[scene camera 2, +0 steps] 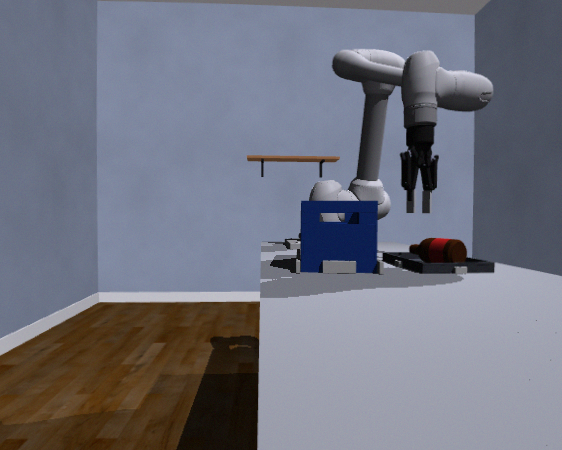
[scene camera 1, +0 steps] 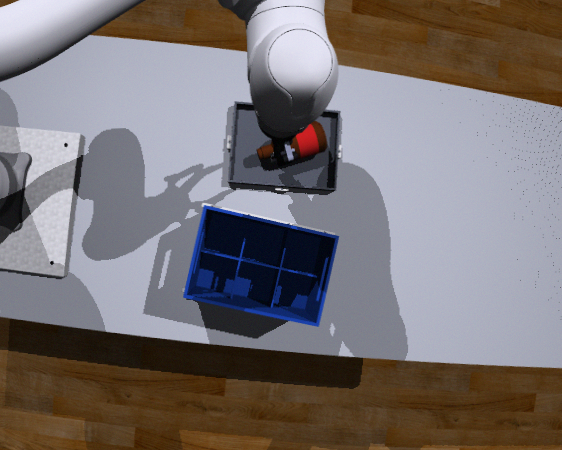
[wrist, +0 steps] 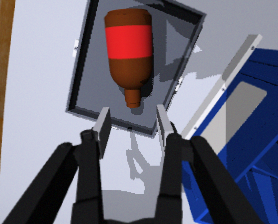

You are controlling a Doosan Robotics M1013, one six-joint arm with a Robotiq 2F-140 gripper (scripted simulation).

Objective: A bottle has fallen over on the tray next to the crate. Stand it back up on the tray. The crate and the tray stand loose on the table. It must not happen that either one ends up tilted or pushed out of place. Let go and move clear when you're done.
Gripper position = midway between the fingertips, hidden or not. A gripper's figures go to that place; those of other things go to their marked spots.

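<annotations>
A blue crate (scene camera 2: 355, 239) is 0.86 m from the lens. As for my gripper (scene camera 2: 419, 213), I find it 1.07 m from the lens.
</annotations>
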